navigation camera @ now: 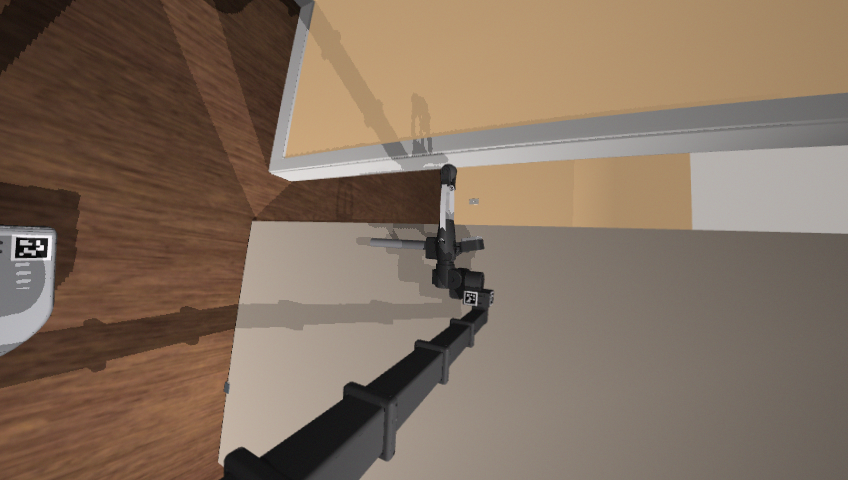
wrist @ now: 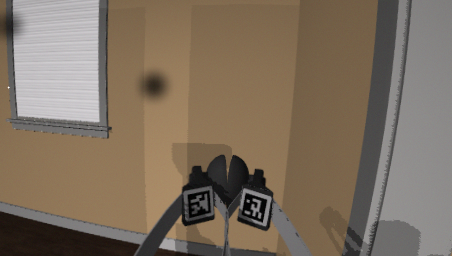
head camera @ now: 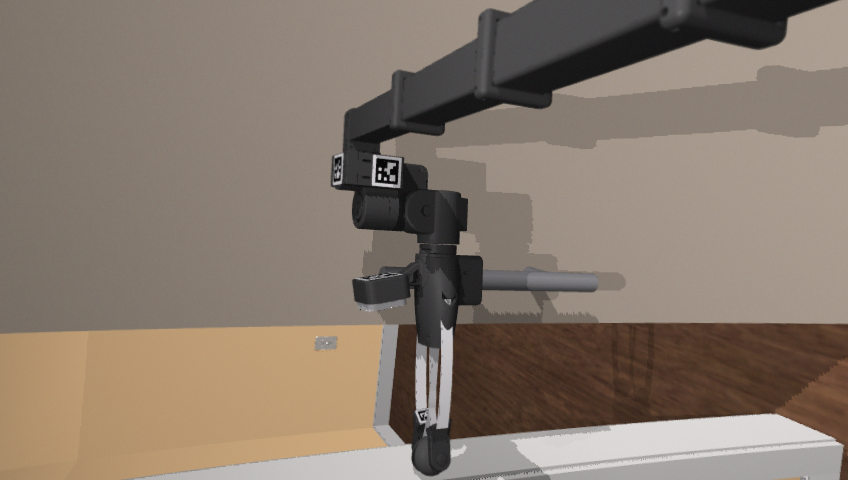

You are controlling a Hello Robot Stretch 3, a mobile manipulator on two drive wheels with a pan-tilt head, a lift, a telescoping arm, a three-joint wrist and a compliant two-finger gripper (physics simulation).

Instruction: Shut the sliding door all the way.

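Places are measured from the robot's base along level axes (x left, y back, z up), in millimetres.
Where they show: gripper, fingertip midpoint: [navigation camera: 448, 164] [wrist: 227, 172] [head camera: 429, 474].
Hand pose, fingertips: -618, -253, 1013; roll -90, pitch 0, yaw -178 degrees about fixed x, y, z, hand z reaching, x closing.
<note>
After its pixels a point has its place, as x, y, z.
The sliding door, a large beige-grey panel [head camera: 178, 148] @(-734, 74, 1268) [navigation camera: 595, 356] @(-723, 178, 1354), stands partly open. A gap lies between its straight edge and a white frame [head camera: 684, 437] @(-886, -354, 343) [navigation camera: 595, 145] @(-867, -356, 1353). A grey bar handle [head camera: 562, 281] @(-678, -52, 805) [navigation camera: 395, 243] @(-678, -53, 837) is mounted on the panel near that edge, and the gripper's body hides part of it in the head view. My gripper [head camera: 430, 456] @(-618, -253, 1013) [navigation camera: 448, 173] @(-618, -253, 1013) [wrist: 227, 172] @(-618, -253, 1013) is shut and empty, its rounded fingertips together. Its fingers reach past the door's edge and span the gap in the head and navigation views, with the tips overlapping the frame. Contact with door or frame cannot be told.
Through the gap show a tan wall with an outlet [head camera: 325, 343] @(-3114, -585, 402) [navigation camera: 474, 201] @(-3111, -583, 409) and dark wood floor [head camera: 535, 374] @(-1825, -470, 0). In the wrist view a window [wrist: 56, 60] @(606, -1468, 1260) is at the left and a grey-white frame [wrist: 386, 100] @(-826, -371, 1082) at the right. My base [navigation camera: 26, 297] @(-126, 119, 160) is at the navigation view's left.
</note>
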